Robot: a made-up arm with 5 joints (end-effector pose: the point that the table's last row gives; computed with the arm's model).
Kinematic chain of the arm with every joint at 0, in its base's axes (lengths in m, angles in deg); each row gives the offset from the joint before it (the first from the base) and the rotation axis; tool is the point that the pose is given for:
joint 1: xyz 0 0 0.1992 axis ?
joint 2: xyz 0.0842 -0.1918 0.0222 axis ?
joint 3: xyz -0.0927 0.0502 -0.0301 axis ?
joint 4: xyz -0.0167 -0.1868 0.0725 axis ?
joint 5: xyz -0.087 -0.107 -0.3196 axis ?
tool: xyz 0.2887 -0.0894 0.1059
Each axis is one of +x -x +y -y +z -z.
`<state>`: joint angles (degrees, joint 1 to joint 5).
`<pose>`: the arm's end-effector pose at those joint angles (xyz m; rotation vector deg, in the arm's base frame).
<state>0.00 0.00 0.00 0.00 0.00</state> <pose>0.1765 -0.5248 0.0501 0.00 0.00 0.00</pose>
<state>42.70 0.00 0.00 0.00 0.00</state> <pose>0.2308 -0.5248 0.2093 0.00 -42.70 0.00</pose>
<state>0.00 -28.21 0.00 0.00 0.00</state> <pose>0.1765 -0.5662 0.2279 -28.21 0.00 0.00</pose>
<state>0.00 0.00 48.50 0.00 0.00</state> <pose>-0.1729 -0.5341 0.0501 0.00 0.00 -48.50</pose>
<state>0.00 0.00 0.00 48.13 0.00</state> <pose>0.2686 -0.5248 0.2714 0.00 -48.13 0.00</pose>
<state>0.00 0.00 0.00 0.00 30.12</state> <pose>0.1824 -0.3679 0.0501 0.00 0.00 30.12</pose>
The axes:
joint 1: -y
joint 2: +x
joint 3: -z
joint 4: -y
joint 5: +z

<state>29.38 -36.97 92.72 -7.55 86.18</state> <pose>0.0619 -0.2361 0.0503 -27.15 -30.72 -13.69</pose>
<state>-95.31 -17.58 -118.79 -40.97 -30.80</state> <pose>-0.2787 -0.0230 -0.2564 26.32 89.74 115.07</pose>
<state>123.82 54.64 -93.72 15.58 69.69</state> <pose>-0.1000 0.0288 0.1765 95.33 52.19 -65.46</pose>
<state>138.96 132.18 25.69 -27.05 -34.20</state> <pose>0.2985 0.2322 0.1470 33.08 -19.16 94.57</pose>
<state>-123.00 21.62 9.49 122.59 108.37</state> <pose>-0.0234 -0.1993 -0.0282 -10.84 19.23 94.16</pose>
